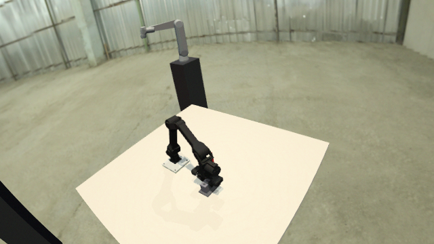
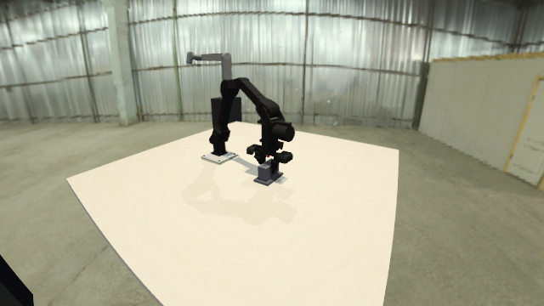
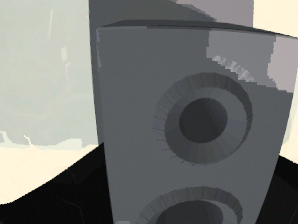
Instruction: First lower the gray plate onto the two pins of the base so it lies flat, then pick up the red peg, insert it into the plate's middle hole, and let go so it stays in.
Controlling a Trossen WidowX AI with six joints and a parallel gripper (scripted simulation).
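My gripper tip is 20 mm above the base. The rest, counted from my gripper tip: gray plate (30 mm above); then red peg (140 mm behind, 180 mm to the left, 20 mm above).
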